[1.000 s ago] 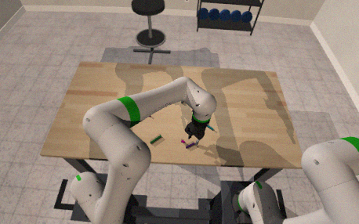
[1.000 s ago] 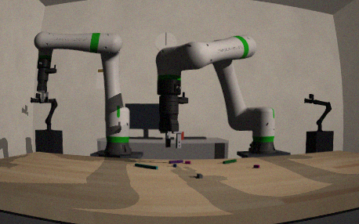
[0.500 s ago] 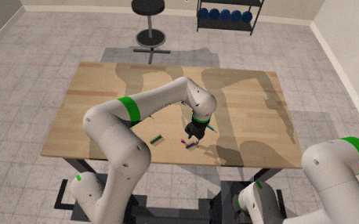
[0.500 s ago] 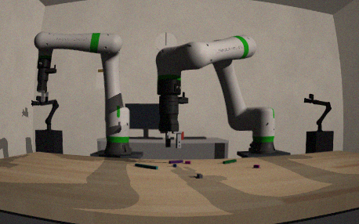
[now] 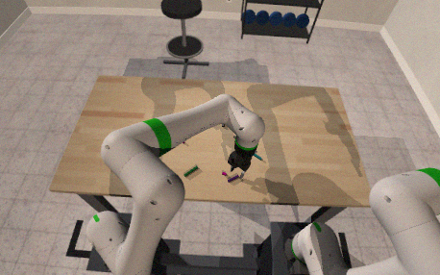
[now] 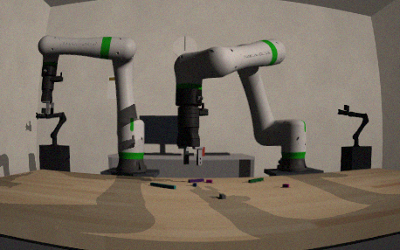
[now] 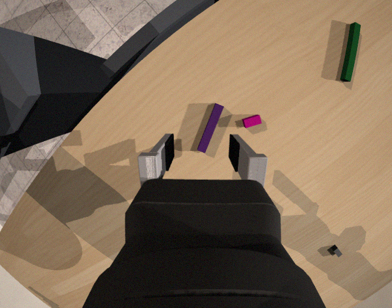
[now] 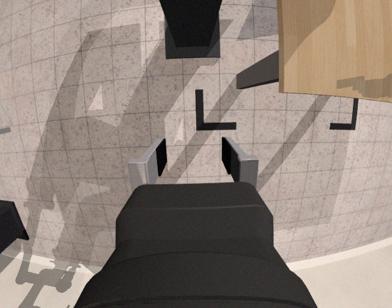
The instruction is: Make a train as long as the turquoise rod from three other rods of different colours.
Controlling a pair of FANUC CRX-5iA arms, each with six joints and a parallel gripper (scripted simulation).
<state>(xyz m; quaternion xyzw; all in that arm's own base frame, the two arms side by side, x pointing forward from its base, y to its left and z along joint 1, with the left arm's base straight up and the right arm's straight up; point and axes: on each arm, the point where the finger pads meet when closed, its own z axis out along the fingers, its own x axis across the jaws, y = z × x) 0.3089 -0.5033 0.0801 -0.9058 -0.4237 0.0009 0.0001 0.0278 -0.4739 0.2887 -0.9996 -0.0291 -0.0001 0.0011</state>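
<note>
Right now the purple rod is 80 mm below my left hand and 10 mm to the left of it. Round my left hand: blue rod (110 mm ahead, 80 mm below, 10 mm to the left); then green rod (230 mm to the left, 80 mm below, 30 mm ahead); then turquoise rod (150 mm ahead, 90 mm to the right, 80 mm below).
</note>
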